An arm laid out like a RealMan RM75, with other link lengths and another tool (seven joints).
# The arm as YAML. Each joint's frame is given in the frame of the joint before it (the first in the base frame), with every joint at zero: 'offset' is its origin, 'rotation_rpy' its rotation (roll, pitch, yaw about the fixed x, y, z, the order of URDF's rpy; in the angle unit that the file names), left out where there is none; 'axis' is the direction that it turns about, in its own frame. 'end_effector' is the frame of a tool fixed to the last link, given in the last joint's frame.
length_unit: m
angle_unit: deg
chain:
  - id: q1
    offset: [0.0, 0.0, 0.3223]
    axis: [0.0, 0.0, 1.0]
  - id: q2
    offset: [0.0, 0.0, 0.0]
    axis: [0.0, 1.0, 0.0]
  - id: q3
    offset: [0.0, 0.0, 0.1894]
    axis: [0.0, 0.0, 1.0]
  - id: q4
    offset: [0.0, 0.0, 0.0]
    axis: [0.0, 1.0, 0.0]
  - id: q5
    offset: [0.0, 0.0, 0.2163]
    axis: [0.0, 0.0, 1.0]
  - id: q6
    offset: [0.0, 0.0, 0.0]
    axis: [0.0, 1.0, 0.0]
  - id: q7
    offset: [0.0, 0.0, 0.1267]
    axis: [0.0, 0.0, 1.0]
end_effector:
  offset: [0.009, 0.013, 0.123]
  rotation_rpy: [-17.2, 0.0, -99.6]
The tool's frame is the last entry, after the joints.
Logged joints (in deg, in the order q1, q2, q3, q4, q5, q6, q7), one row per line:
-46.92 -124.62 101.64 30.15 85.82 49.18 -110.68
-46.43 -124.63 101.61 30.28 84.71 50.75 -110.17
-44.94 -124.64 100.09 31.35 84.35 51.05 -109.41
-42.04 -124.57 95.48 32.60 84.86 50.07 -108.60
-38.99 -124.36 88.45 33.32 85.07 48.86 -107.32
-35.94 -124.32 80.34 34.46 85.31 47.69 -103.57
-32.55 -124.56 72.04 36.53 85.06 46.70 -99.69
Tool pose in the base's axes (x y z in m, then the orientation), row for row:
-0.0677 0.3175 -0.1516 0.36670 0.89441 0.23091 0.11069
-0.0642 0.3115 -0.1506 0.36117 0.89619 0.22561 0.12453
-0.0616 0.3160 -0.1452 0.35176 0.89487 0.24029 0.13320
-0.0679 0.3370 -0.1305 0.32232 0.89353 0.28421 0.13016
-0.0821 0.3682 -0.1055 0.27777 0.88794 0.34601 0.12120
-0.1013 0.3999 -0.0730 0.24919 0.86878 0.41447 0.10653
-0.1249 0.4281 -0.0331 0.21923 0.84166 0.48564 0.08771
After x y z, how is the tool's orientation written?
As a quaternion, x y z w.
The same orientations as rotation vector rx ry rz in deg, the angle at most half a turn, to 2 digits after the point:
61.72 150.55 38.87
60.31 149.66 37.68
58.45 148.70 39.93
53.65 148.74 47.31
46.47 148.56 57.89
42.05 146.59 69.93
37.40 143.58 82.85

